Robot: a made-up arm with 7 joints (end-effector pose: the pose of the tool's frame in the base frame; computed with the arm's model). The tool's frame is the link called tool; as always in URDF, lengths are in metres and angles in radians. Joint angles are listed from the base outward.
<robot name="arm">
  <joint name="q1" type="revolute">
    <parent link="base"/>
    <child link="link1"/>
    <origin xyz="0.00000 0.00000 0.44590" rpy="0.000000 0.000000 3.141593"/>
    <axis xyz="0 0 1"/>
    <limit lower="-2.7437" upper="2.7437" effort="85" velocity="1.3"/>
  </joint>
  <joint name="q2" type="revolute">
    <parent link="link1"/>
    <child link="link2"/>
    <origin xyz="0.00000 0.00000 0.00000" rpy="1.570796 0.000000 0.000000"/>
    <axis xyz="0 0 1"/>
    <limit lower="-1.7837" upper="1.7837" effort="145" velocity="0.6"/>
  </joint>
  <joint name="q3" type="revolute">
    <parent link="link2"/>
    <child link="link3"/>
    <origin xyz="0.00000 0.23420 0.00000" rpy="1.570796 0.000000 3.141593"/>
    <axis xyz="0 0 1"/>
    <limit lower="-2.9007" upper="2.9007" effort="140" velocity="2.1"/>
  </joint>
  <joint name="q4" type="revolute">
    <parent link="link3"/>
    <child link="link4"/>
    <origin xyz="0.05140 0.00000 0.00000" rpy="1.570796 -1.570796 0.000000"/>
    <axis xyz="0 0 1"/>
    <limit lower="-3.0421" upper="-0.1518" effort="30" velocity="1.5"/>
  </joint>
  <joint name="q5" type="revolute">
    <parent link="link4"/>
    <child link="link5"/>
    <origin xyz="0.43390 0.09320 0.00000" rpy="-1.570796 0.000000 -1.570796"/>
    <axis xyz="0 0 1"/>
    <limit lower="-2.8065" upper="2.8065" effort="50" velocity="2.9"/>
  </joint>
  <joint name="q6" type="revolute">
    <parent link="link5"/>
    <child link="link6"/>
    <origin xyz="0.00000 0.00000 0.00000" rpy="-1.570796 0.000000 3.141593"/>
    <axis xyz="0 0 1"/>
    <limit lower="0.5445" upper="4.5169" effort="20" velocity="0.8"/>
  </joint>
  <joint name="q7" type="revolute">
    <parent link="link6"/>
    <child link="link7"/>
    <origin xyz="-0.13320 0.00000 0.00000" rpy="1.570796 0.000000 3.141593"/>
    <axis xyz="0 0 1"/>
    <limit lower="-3.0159" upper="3.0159" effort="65" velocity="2.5"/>
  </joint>
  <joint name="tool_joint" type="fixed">
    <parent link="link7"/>
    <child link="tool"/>
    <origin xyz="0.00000 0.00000 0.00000" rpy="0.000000 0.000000 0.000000"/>
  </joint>
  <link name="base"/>
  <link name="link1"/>
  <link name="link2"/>
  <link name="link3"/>
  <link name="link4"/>
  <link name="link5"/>
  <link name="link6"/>
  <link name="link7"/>
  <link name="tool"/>
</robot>
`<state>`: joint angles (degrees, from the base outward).
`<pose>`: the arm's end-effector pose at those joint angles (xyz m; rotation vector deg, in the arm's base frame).
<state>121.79 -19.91 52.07 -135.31 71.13 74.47 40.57</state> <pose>-0.5160 0.0373 0.4409 64.62 98.02 -51.39</pose>
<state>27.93 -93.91 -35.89 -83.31 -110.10 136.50 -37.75</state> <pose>-0.2227 -0.4107 0.9326 78.46 -29.39 47.54</pose>
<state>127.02 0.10 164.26 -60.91 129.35 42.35 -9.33</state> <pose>0.2275 -0.3753 1.0714 -85.89 -37.14 -52.31</pose>
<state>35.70 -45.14 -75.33 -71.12 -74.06 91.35 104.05</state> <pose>0.1052 -0.5876 0.9055 17.73 -158.69 46.57</pose>
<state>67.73 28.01 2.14 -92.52 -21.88 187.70 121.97</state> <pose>0.1735 0.6004 0.6040 -109.58 28.78 -2.76</pose>
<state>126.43 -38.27 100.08 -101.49 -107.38 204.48 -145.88</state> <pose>-0.1600 -0.4685 0.4968 -26.17 -139.34 66.36</pose>
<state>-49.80 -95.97 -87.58 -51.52 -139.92 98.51 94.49</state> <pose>-0.7573 0.2072 0.4099 -97.92 -100.26 -31.37</pose>
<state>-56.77 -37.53 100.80 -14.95 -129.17 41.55 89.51</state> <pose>-0.1889 0.3779 1.1059 4.08 129.00 -114.84</pose>
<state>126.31 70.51 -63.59 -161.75 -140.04 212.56 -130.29</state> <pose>0.1302 0.0282 0.2772 122.49 -37.33 39.22</pose>
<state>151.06 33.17 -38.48 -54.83 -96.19 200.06 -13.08</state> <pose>-0.4421 0.3627 0.7030 87.30 -89.74 -121.65</pose>
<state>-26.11 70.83 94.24 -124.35 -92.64 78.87 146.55</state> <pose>0.2410 0.5179 0.4594 155.05 -71.45 41.74</pose>
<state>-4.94 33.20 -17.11 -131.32 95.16 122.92 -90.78</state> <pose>0.3431 -0.2519 0.1351 -131.41 15.30 -31.45</pose>
